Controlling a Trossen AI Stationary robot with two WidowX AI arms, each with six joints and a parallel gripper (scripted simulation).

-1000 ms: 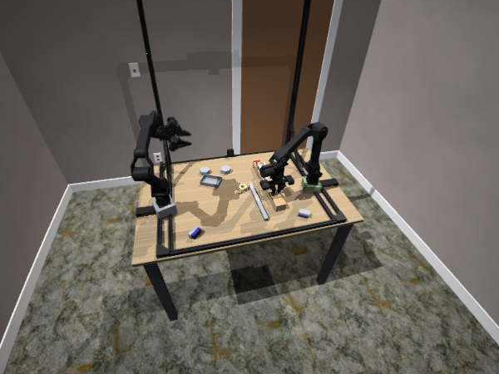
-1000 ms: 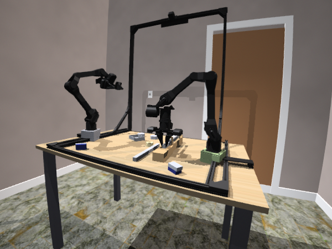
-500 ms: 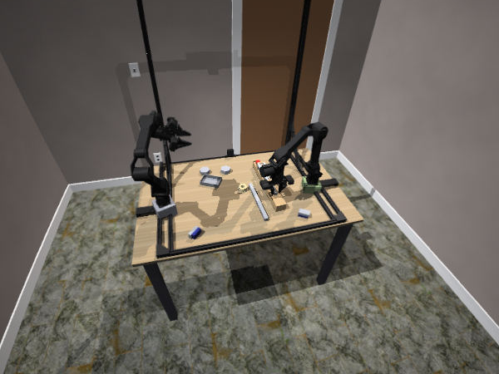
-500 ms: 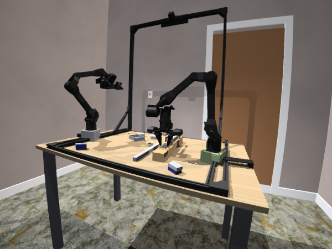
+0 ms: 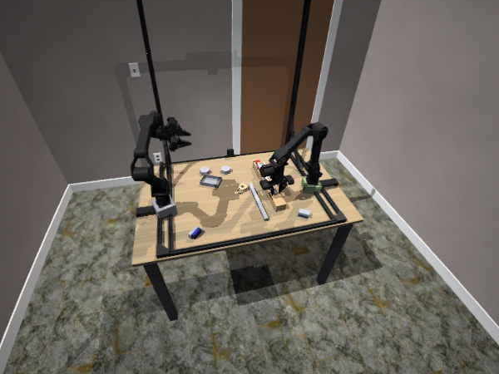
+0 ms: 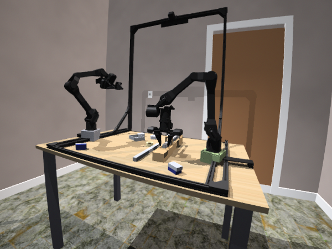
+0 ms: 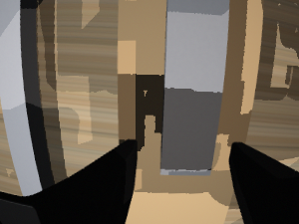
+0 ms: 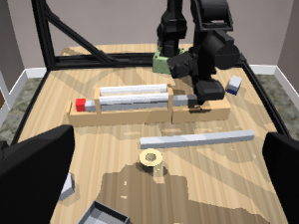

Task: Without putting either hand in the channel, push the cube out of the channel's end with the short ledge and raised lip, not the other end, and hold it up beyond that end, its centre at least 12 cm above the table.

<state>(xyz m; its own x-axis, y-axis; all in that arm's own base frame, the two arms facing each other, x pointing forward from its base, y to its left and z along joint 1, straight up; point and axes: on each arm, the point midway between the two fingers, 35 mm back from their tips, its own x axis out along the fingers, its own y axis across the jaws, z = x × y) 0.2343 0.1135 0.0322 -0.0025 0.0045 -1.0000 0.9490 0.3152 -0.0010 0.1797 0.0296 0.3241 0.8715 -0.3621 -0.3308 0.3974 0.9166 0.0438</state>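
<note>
Right now my left hand is 17 cm past the wooden channel, 1 cm to the left of it and 3 cm above it. Also, from my left hand: long grey rod (1 cm behind, 10 cm to the right, 8 cm below); then grey tray (24 cm behind, 34 cm to the right, 8 cm below); then tape roll (13 cm behind, 16 cm to the right, 8 cm below).
</note>
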